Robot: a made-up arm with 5 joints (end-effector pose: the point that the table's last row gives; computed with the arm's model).
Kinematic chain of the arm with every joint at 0, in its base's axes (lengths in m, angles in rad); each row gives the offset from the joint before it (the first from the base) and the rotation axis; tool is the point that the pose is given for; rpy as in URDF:
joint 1: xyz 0 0 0.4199 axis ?
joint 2: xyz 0 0 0 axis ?
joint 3: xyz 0.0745 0 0.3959 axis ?
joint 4: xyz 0.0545 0 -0.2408 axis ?
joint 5: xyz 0.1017 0 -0.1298 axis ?
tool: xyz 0 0 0 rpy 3.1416 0 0
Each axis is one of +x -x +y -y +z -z.
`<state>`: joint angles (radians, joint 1 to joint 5).
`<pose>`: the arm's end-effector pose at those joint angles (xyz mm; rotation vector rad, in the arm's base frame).
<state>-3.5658 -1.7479 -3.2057 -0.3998 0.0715</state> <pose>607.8 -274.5 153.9 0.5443 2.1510 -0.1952</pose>
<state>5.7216 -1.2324 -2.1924 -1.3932 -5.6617</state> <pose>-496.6 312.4 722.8 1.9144 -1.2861 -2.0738</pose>
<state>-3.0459 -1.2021 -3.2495 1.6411 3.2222</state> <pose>640.2 61.4 797.3 0.4909 0.0037 -2.9268</pose>
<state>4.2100 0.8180 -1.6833 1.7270 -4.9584</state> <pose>-253.4 -461.2 359.8 0.3332 2.5851 1.1152</pose>
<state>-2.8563 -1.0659 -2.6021 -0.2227 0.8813</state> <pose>615.5 180.5 883.2 0.2324 0.7567 1.1090</pose>
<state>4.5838 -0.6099 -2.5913 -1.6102 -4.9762</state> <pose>45.3 350.6 910.2 -0.1454 2.1477 1.9120</pose>
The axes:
joint 1: +z
joint 2: +y
joint 3: +y
joint 4: +y
joint 5: -z

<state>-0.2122 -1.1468 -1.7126 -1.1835 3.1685</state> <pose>-469.6 101.2 897.9 -0.1076 -0.8961 -0.1726</pose>
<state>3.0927 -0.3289 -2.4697 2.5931 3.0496</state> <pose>-98.2 4.8 957.4 -3.1100 -0.0670 0.3200</pose>
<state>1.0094 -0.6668 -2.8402 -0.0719 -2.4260</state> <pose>-250.4 -398.2 1057.0 0.0726 -0.4904 1.6944</pose>
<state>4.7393 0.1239 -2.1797 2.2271 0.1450</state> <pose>10.5 -388.4 818.8 -2.0090 2.2614 0.1987</pose>
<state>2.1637 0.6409 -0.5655 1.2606 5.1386</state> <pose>-128.6 190.8 319.4 -0.1733 2.0745 -1.4338</pose>
